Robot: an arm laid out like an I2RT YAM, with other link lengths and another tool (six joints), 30 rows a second.
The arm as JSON. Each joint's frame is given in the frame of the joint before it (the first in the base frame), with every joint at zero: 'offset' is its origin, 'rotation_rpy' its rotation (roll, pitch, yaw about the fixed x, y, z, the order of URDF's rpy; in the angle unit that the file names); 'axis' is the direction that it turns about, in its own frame. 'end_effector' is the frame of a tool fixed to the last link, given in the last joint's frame.
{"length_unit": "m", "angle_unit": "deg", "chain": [
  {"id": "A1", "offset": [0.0, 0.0, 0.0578], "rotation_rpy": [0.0, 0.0, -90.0], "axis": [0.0, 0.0, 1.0]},
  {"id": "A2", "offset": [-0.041, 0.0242, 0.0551], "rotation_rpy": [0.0, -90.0, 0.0], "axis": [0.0, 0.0, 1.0]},
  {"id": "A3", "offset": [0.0, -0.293, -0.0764], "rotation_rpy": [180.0, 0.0, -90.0], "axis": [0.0, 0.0, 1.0]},
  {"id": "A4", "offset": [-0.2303, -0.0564, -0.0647], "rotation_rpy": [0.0, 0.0, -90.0], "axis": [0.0, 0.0, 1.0]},
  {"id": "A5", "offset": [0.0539, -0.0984, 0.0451], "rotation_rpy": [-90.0, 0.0, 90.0], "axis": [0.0, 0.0, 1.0]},
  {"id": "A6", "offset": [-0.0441, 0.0, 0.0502], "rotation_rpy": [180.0, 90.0, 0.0], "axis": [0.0, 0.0, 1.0]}
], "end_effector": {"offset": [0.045, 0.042, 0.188], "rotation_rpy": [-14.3, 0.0, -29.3]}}
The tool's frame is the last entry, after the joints.
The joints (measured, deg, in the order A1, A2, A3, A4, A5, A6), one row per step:
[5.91, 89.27, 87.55, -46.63, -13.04, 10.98]
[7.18, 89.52, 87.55, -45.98, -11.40, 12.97]
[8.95, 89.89, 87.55, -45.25, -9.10, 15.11]
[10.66, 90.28, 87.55, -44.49, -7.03, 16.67]
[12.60, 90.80, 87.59, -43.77, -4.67, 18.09]
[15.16, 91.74, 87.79, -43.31, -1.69, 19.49]
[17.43, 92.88, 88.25, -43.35, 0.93, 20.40]
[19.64, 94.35, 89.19, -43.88, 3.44, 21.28]
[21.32, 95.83, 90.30, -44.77, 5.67, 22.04]
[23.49, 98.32, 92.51, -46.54, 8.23, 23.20]
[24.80, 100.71, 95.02, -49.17, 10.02, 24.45]
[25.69, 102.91, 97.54, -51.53, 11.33, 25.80]
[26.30, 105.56, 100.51, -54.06, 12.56, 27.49]
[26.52, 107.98, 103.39, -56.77, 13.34, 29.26]
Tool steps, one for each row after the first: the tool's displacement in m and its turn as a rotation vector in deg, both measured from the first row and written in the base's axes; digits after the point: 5 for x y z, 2 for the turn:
[0.00189, 0.00346, -0.00059, 0.07, 0.03, -1.27]
[0.00403, 0.00875, -0.00167, -0.21, 0.01, -2.61]
[0.00634, 0.01504, -0.00216, -0.65, -0.23, -3.44]
[0.00862, 0.02253, -0.00314, -1.38, -0.50, -4.14]
[0.01048, 0.03338, -0.00684, -2.67, -0.49, -4.62]
[0.01163, 0.04349, -0.01174, -4.15, -0.22, -4.78]
[0.01264, 0.05382, -0.01728, -5.73, 0.28, -4.87]
[0.01328, 0.06048, -0.02286, -7.31, 0.93, -5.18]
[0.01438, 0.07083, -0.03133, -9.27, 2.14, -5.44]
[0.01364, 0.07539, -0.04045, -10.94, 3.94, -6.07]
[0.01381, 0.07829, -0.04733, -12.06, 5.45, -6.91]
[0.01528, 0.07931, -0.05547, -13.05, 7.13, -8.23]
[0.01551, 0.07775, -0.06352, -13.74, 9.01, -9.73]

